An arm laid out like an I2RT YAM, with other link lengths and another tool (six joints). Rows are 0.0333 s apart.
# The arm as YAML. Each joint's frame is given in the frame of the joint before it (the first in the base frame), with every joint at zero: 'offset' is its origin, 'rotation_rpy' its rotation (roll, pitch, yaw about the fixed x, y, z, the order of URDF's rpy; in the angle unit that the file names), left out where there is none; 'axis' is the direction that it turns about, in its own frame. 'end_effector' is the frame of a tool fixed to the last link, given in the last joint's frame.
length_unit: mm
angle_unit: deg
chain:
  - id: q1
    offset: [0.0, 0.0, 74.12]
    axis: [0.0, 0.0, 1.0]
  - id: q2
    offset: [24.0, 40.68, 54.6]
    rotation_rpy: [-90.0, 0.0, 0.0]
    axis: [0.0, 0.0, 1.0]
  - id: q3
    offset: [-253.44, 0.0, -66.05]
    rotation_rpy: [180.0, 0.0, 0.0]
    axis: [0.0, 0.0, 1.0]
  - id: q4
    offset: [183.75, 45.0, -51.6]
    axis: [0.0, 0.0, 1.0]
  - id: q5
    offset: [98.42, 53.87, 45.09]
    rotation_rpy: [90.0, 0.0, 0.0]
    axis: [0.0, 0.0, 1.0]
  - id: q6
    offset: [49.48, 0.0, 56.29]
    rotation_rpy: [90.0, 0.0, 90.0]
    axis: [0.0, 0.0, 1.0]
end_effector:
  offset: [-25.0, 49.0, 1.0]
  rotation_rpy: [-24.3, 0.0, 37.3]
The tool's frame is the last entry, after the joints.
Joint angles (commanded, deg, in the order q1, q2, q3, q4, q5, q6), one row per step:
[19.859, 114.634, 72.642, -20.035, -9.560, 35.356]
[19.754, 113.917, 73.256, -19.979, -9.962, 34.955]
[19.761, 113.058, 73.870, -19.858, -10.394, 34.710]
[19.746, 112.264, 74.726, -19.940, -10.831, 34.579]
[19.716, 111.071, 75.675, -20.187, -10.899, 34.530]
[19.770, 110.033, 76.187, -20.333, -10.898, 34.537]
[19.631, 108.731, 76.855, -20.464, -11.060, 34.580]
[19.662, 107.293, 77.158, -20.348, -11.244, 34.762]
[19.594, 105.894, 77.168, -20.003, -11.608, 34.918]
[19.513, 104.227, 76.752, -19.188, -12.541, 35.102]
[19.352, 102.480, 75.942, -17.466, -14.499, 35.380]
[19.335, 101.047, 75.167, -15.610, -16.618, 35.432]
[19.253, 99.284, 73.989, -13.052, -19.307, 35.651]
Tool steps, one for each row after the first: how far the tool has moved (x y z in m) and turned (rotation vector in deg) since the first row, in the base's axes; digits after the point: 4 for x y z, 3 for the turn. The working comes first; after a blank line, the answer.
Tool pose at each row, in the base's axes (x y z in m, rotation vector in deg; the steps are taken from these numbers as rounded here):
[0.3045, 0.1500, 0.1328, -60.492, 142.292, 45.018]
[0.3066, 0.1502, 0.1392, -61.020, 140.633, 44.953]
[0.3085, 0.1511, 0.1466, -61.497, 138.764, 44.943]
[0.3106, 0.1520, 0.1545, -61.797, 136.962, 44.971]
[0.3127, 0.1526, 0.1648, -61.846, 135.039, 44.452]
[0.3132, 0.1532, 0.1725, -61.897, 133.625, 44.050]
[0.3142, 0.1528, 0.1827, -61.714, 131.786, 43.661]
[0.3138, 0.1530, 0.1925, -61.577, 129.900, 43.426]
[0.3129, 0.1526, 0.2012, -61.428, 128.061, 43.381]
[0.3108, 0.1521, 0.2105, -61.479, 125.661, 43.905]
[0.3082, 0.1517, 0.2204, -61.809, 122.238, 45.393]
[0.3055, 0.1520, 0.2289, -62.702, 118.740, 46.949]
[0.3017, 0.1519, 0.2387, -63.681, 114.389, 48.860]

[0.0021, 0.0002, 0.0064, 0.647, -1.313, 0.435]
[0.0040, 0.0011, 0.0138, 1.437, -2.769, 0.867]
[0.0061, 0.0020, 0.0217, 2.259, -4.167, 1.188]
[0.0082, 0.0026, 0.0320, 2.913, -5.955, 1.247]
[0.0087, 0.0032, 0.0397, 3.378, -7.278, 1.304]
[0.0097, 0.0028, 0.0499, 4.117, -8.961, 1.229]
[0.0093, 0.0030, 0.0597, 4.953, -10.599, 1.228]
[0.0084, 0.0026, 0.0684, 5.875, -12.105, 1.258]
[0.0063, 0.0021, 0.0777, 7.341, -13.739, 1.602]
[0.0037, 0.0017, 0.0876, 9.787, -15.629, 2.462]
[0.0010, 0.0020, 0.0961, 12.167, -17.421, 3.816]
[-0.0028, 0.0019, 0.1059, 15.160, -19.603, 5.467]

